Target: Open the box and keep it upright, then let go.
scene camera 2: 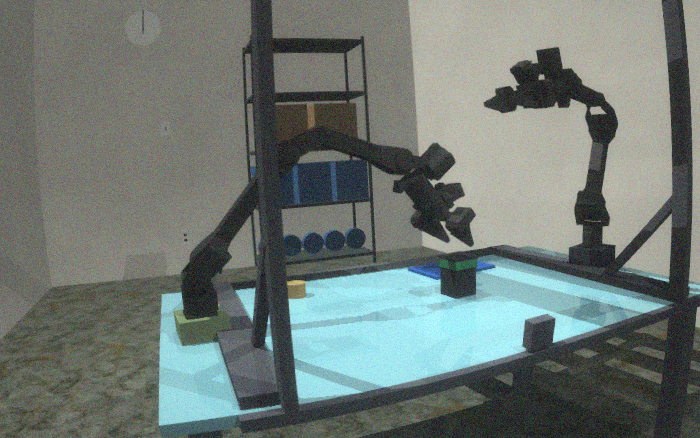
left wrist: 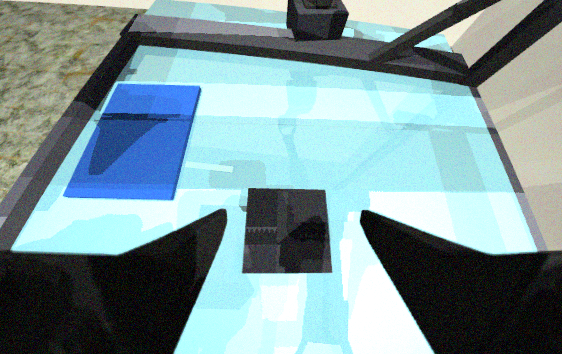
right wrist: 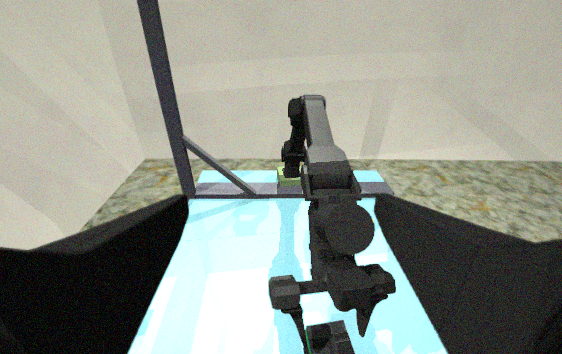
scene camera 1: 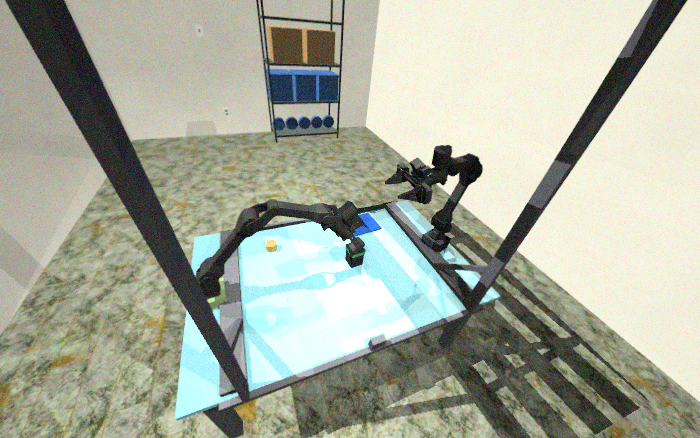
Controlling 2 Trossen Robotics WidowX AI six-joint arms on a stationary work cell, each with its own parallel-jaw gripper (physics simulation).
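Places are measured from the left arm's base along level axes (x up, y right, z ahead), in metres.
Where they show: left gripper, fingertip midpoint: (scene camera 2: 460,243) (left wrist: 294,215) (right wrist: 333,341); right gripper, fingertip midpoint: (scene camera 2: 495,102) (right wrist: 283,203) (scene camera 1: 391,189); left arm's base at its link origin: (scene camera 2: 200,313) (right wrist: 291,172) (scene camera 1: 210,291); right arm's base at its link origin: (scene camera 2: 592,246) (left wrist: 317,0) (scene camera 1: 436,236).
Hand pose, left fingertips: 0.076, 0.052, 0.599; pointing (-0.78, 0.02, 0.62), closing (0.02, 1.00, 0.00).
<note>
Things, the pixels of their top centre, and the offset from my left fingertips, as dx, dy, dz.
- box at its top centre: (left wrist: 287,227) (right wrist: 331,343) (scene camera 2: 457,254) (scene camera 1: 355,247) -0.026, -0.002, -0.006
- flat blue mat at its top centre: (left wrist: 139,132) (scene camera 2: 451,266) (scene camera 1: 358,224) -0.114, -0.227, +0.141
- small orange-yellow cylinder at its top centre: (scene camera 2: 295,282) (scene camera 1: 270,243) -0.087, -0.233, -0.331
- grey block at its top centre: (scene camera 2: 539,317) (scene camera 1: 378,338) -0.065, +0.376, -0.119
The box (scene camera 1: 355,256) (scene camera 2: 457,281) (left wrist: 287,245) (right wrist: 320,336) is small and black with a green band near its top. It stands upright on the table, and its top shows as a flat dark square in the left wrist view; no raised lid shows. My left gripper (scene camera 1: 356,238) (scene camera 2: 459,243) (left wrist: 294,215) is open and tilted down, a little above the box and apart from it. In its wrist view the box lies between and beyond the fingertips. My right gripper (scene camera 1: 393,190) (scene camera 2: 485,104) (right wrist: 283,203) is open and empty, high above the table's back right side.
A flat blue mat (scene camera 1: 369,224) (scene camera 2: 424,271) (left wrist: 145,145) lies behind the box. A small orange-yellow cylinder (scene camera 1: 271,246) (scene camera 2: 296,289) stands at the back left. Dark frame posts (scene camera 1: 123,165) (scene camera 2: 265,206) rise at the table's edges. A grey block (scene camera 2: 538,332) sits at the front edge.
</note>
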